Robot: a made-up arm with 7 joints. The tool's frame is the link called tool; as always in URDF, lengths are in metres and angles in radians. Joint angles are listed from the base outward.
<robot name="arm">
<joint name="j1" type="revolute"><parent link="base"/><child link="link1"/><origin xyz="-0.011 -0.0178 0.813" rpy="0 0 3.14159"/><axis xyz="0 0 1"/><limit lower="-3.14" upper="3.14"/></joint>
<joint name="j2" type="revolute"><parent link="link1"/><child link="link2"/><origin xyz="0.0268 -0.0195 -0.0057" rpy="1.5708 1.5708 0"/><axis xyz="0 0 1"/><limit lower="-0.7" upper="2.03"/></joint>
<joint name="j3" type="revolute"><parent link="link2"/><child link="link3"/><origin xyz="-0.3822 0.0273 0.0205" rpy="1.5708 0 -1.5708"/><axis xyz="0 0 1"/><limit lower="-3.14" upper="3.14"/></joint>
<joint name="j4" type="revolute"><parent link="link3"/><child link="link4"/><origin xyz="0.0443 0.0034 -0.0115" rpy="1.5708 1.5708 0"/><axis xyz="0 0 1"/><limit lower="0.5" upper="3.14"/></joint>
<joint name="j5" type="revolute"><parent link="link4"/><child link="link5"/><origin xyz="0.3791 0.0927 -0.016" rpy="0 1.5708 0"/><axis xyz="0 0 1"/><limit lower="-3.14" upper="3.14"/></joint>
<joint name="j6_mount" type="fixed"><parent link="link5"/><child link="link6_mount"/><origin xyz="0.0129 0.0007 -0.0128"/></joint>
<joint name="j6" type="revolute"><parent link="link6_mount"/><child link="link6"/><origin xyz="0.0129 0.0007 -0.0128" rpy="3.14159 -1.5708 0"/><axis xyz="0 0 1"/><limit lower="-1.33" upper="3.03"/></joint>
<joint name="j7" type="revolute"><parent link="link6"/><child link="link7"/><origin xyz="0.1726 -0.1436 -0.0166" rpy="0 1.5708 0"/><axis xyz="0 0 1"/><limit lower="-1.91" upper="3.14"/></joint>
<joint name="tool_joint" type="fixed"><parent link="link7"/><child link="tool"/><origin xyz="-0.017 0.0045 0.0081" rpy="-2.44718 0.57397 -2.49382"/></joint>
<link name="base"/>
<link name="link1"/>
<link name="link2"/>
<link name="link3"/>
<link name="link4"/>
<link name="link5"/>
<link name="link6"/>
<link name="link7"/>
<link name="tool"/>
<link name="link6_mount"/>
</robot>
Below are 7 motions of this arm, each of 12 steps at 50 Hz.
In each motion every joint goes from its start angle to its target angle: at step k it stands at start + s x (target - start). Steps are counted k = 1, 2, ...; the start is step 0. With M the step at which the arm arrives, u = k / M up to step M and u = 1 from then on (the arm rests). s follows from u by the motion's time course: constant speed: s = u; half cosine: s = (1 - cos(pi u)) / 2; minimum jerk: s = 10 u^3 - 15 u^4 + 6 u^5.
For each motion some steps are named. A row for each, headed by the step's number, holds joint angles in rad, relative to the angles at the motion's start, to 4 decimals.
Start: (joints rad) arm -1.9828 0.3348 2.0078 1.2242 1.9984 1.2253 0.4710
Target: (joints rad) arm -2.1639 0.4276 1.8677 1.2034 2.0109 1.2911 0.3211
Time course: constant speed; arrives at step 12
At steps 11, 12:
11: -0.1660 0.0851 -0.1284 -0.0191 0.0115 0.0603 -0.1374
12: -0.1811 0.0928 -0.1401 -0.0208 0.0125 0.0658 -0.1499

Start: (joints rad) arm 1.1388 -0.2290 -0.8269 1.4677 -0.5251 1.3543 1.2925
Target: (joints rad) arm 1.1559 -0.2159 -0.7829 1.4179 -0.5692 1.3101 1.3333
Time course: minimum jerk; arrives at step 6
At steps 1, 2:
1: 0.0006 0.0005 0.0016 -0.0018 -0.0016 -0.0016 0.0014
2: 0.0036 0.0027 0.0092 -0.0105 -0.0093 -0.0093 0.0086

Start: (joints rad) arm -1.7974 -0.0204 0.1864 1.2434 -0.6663 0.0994 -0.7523
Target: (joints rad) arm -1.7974 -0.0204 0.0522 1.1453 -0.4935 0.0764 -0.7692
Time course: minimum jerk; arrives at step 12
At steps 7, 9, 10, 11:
7: 0.0000 0.0000 -0.0877 -0.0641 0.1129 -0.0150 -0.0110
9: 0.0000 0.0000 -0.1203 -0.0879 0.1549 -0.0206 -0.0152
10: 0.0000 0.0000 -0.1294 -0.0946 0.1667 -0.0222 -0.0163
11: 0.0000 0.0000 -0.1335 -0.0976 0.1719 -0.0229 -0.0168

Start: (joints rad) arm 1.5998 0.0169 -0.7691 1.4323 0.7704 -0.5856 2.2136
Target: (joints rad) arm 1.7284 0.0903 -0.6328 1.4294 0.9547 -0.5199 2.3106
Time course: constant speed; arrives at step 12
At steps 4, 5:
4: 0.0429 0.0245 0.0454 -0.0010 0.0614 0.0219 0.0323
5: 0.0536 0.0306 0.0568 -0.0012 0.0768 0.0274 0.0404

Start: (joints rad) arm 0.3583 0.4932 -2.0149 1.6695 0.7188 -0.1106 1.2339
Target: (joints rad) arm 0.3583 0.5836 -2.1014 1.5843 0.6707 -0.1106 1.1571
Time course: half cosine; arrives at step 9
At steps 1, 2, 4, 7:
1: 0.0000 0.0027 -0.0026 -0.0026 -0.0015 0.0000 -0.0023
2: 0.0000 0.0106 -0.0101 -0.0100 -0.0056 0.0000 -0.0090
4: 0.0000 0.0374 -0.0357 -0.0352 -0.0199 0.0000 -0.0317
7: 0.0000 0.0798 -0.0764 -0.0752 -0.0425 0.0000 -0.0678

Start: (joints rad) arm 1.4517 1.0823 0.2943 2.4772 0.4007 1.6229 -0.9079
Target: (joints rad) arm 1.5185 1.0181 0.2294 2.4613 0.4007 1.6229 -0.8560
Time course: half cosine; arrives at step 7
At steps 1, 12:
1: 0.0033 -0.0032 -0.0032 -0.0008 0.0000 0.0000 0.0026
12: 0.0668 -0.0642 -0.0649 -0.0159 0.0000 0.0000 0.0519

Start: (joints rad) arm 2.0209 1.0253 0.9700 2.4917 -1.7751 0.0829 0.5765
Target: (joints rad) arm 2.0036 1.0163 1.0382 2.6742 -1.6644 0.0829 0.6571
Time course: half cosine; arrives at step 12
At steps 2, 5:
2: -0.0012 -0.0006 0.0046 0.0122 0.0074 0.0000 0.0054
5: -0.0064 -0.0033 0.0253 0.0676 0.0410 0.0000 0.0299

